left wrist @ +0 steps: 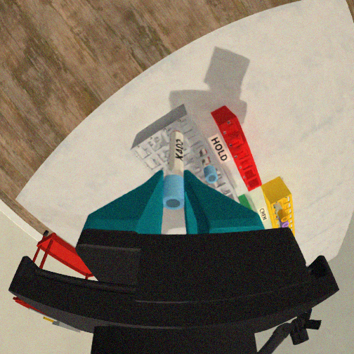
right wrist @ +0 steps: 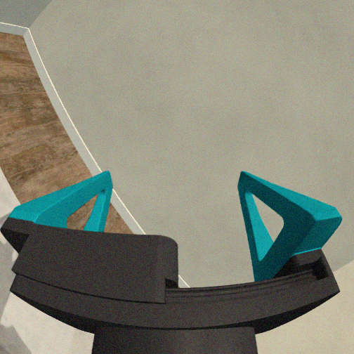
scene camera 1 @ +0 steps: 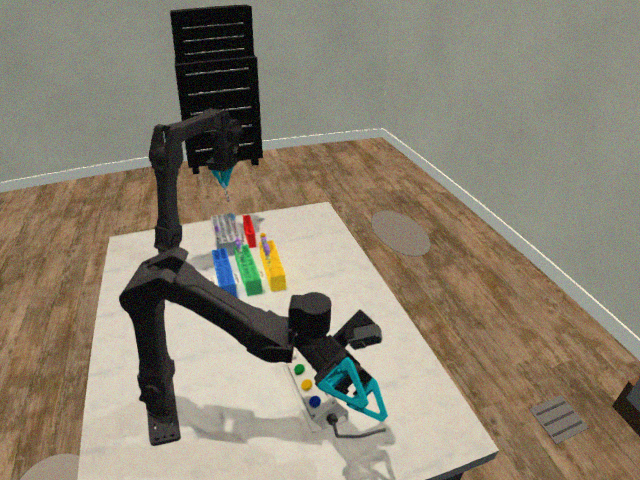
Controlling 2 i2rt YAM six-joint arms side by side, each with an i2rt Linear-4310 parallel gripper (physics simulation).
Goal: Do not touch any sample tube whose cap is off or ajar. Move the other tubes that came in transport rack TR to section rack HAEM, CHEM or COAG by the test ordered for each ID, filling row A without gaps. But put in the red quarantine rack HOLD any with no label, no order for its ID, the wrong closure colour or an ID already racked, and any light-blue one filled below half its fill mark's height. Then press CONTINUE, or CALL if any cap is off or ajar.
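Places are measured from the left arm's base along level axes (x down, y back, z left), in centimetres.
Pixels of known places: left gripper, between the fingertips: (scene camera 1: 224, 185); right gripper, between the fingertips: (scene camera 1: 375, 413); right arm's base, origin of its link: (scene camera 1: 162, 408).
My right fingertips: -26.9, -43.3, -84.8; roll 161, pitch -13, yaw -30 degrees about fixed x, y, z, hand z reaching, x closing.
For each thing: its top centre in the pictures, then the offset to it from my right fingertips, as dx, dy, dz. "spot": a spot on its surface instead. Level surfaces: height alone.
- light-blue-capped tube, centre of its top: (scene camera 1: 224, 181) +7.8, +22.1, +107.8
- grey transport rack, centre of its top: (scene camera 1: 225, 227) +21.2, +23.5, +97.7
- blue rack, centre of its top: (scene camera 1: 222, 266) +21.2, +24.9, +74.5
- green rack, centre of its top: (scene camera 1: 246, 261) +21.2, +17.2, +75.2
- purple-capped tube, a spot on its surface: (scene camera 1: 238, 243) spot: +17.6, +19.2, +80.8
- yellow rack, centre of its top: (scene camera 1: 271, 257) +21.2, +9.2, +76.0
- button box with green, a spot on its surface: (scene camera 1: 299, 368) spot: +19.8, +8.1, +28.4
- dark rod-like part, a spot on its surface: (scene camera 1: 356, 435) spot: +26.2, -1.5, +11.8
- table, height of its surface: dx +26.9
My left gripper (scene camera 1: 225, 184) (left wrist: 173, 177) is shut on a light-blue-capped tube (left wrist: 173, 192) (scene camera 1: 226, 195), high above the grey transport rack (scene camera 1: 227, 246) (left wrist: 159, 126). The tube's label reads X402 or similar. Another light-blue-capped tube (left wrist: 210, 174) stands in that rack. The red HOLD rack (scene camera 1: 249, 230) (left wrist: 237, 145) is beside it, with no tube visible in it. Nearer are the blue rack (scene camera 1: 224, 272), the green rack (scene camera 1: 249, 272) with a purple-capped tube (scene camera 1: 238, 243), and the yellow rack (scene camera 1: 277, 276) (left wrist: 278, 188) with purple and yellow caps. My right gripper (scene camera 1: 375, 410) (right wrist: 174, 178) is open and empty.
A button box with green (scene camera 1: 299, 368), yellow (scene camera 1: 306, 384) and blue (scene camera 1: 314, 401) buttons lies under my right arm, beside a dark rod-like part (scene camera 1: 356, 435). A tall black cabinet (scene camera 1: 219, 60) stands behind the table (scene camera 1: 227, 335). Part of a red frame (left wrist: 65, 255) shows in the left wrist view.
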